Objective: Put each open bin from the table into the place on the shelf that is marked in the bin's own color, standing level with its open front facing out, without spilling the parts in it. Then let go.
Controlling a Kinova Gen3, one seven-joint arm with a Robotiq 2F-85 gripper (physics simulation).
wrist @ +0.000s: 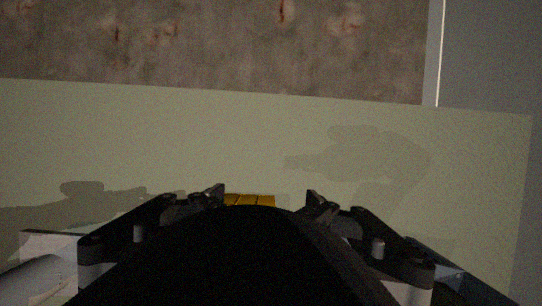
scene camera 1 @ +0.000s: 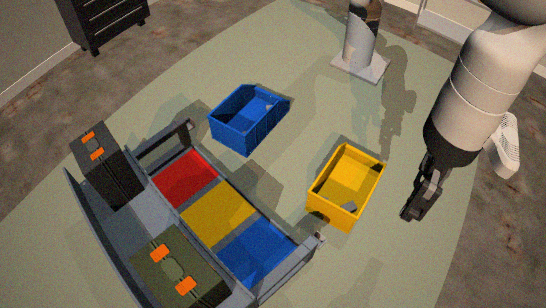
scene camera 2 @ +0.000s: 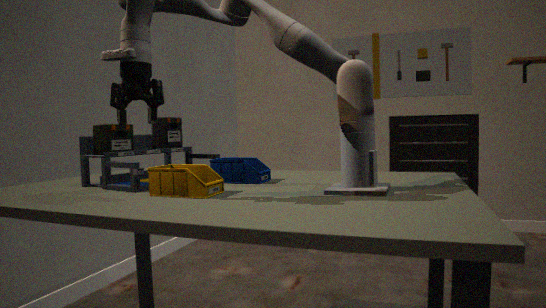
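Seen in the pictures: gripper, fingertip midpoint: point(wrist: 265, 195) point(scene camera 1: 415, 193) point(scene camera 2: 136, 124); arm's base, origin of the base link: point(wrist: 51, 272) point(scene camera 1: 356, 58) point(scene camera 2: 358, 185).
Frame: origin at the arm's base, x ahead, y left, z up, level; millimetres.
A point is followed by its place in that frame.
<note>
A yellow bin point(scene camera 1: 332, 216) {x 503, y 203, z 24 mm} point(scene camera 2: 167, 184) {x 441, y 243, z 21 mm} point(wrist: 257, 200) {x 464, y 246, z 30 mm} stands upright on the table beside the shelf, with grey parts visible inside. A blue bin point(scene camera 1: 231, 134) {x 483, y -56, z 44 mm} point(scene camera 2: 232, 171) {x 402, y -25, z 27 mm} also stands upright on the table, with small parts inside. Both bins' low fronts face the robot base. The grey shelf point(scene camera 1: 287, 270) {x 647, y 206, z 73 mm} point(scene camera 2: 106, 170) {x 712, y 196, z 46 mm} has a red place point(scene camera 1: 185, 177) {x 603, y -88, z -5 mm}, a yellow place point(scene camera 1: 218, 215) {x 621, y 27, z -5 mm} and a blue place point(scene camera 1: 257, 252) {x 633, y 132, z -5 mm}, all without bins. My gripper point(scene camera 1: 411, 218) point(scene camera 2: 137, 121) {x 477, y 305, z 176 mm} point(wrist: 265, 195) {x 477, y 305, z 176 mm} is open and empty, raised above the table and off to the yellow bin's outer side. The yellow bin's low front is hidden in the wrist view.
A black case point(scene camera 1: 107, 170) {x 734, y -71, z 189 mm} point(scene camera 2: 168, 134) {x 696, y -81, z 149 mm} and a green case point(scene camera 1: 175, 265) {x 756, y 116, z 187 mm} point(scene camera 2: 112, 140) {x 726, y 154, z 135 mm} stand on the shelf's upper level. The shelf's side rails rise at both ends of the marked places. The robot base point(scene camera 1: 362, 72) {x 52, y 45, z 0 mm} point(scene camera 2: 356, 190) {x -12, y 93, z 1 mm} stands on the table beyond the bins.
</note>
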